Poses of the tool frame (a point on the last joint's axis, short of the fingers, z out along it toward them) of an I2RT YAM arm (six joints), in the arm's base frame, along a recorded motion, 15 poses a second.
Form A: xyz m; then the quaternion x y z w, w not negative.
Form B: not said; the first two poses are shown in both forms.
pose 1, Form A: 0.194, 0.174, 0.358, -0.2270, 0.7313, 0.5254, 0.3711
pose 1, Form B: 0.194, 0.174, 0.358, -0.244, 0.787, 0.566, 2.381
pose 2, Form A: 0.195, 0.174, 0.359, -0.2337, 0.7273, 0.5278, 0.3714
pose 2, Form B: 0.195, 0.174, 0.359, -0.252, 0.783, 0.568, 2.381
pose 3, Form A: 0.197, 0.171, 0.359, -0.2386, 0.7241, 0.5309, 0.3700
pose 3, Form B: 0.197, 0.171, 0.359, -0.257, 0.779, 0.571, 2.384
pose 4, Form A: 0.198, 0.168, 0.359, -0.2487, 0.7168, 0.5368, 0.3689
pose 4, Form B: 0.198, 0.168, 0.359, -0.268, 0.771, 0.578, 2.386
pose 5, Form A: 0.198, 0.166, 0.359, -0.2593, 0.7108, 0.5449, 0.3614
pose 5, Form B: 0.198, 0.166, 0.359, -0.278, 0.762, 0.584, 2.402
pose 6, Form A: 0.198, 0.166, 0.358, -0.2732, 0.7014, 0.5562, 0.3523
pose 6, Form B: 0.198, 0.166, 0.358, -0.292, 0.749, 0.594, 2.422
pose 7, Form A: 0.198, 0.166, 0.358, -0.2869, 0.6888, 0.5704, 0.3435
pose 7, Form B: 0.198, 0.166, 0.358, -0.305, 0.733, 0.607, 2.440
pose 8, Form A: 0.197, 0.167, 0.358, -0.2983, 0.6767, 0.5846, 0.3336
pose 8, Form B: 0.197, 0.167, 0.358, -0.316, 0.718, 0.620, 2.461
